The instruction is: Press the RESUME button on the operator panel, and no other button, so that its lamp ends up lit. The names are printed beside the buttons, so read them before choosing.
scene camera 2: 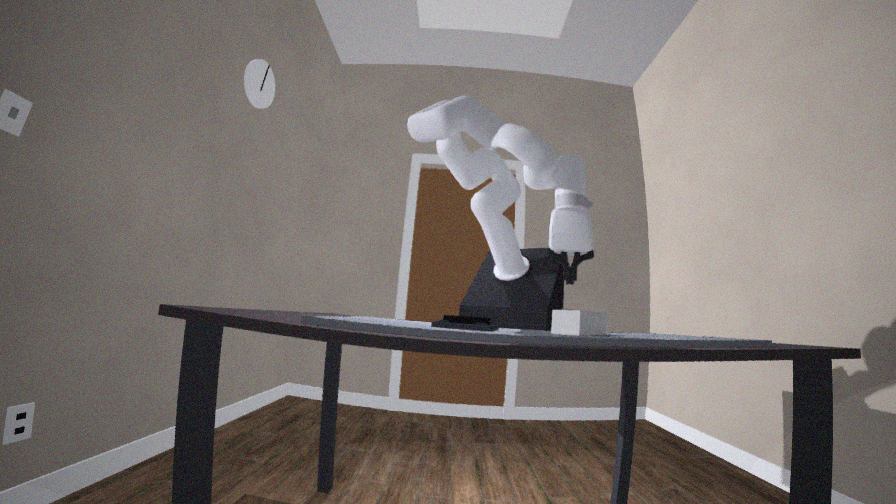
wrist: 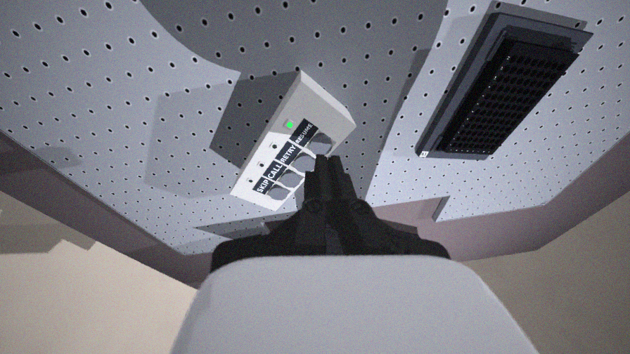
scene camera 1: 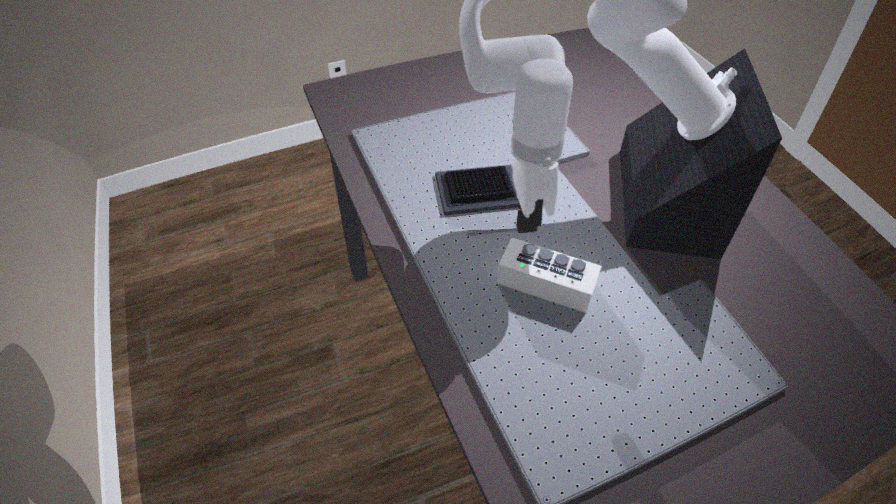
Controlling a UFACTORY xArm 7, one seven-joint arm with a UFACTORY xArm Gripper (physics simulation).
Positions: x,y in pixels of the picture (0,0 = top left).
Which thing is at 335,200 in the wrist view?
My gripper.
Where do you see an operator panel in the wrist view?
307,109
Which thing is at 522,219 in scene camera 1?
My gripper.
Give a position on an operator panel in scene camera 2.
569,322
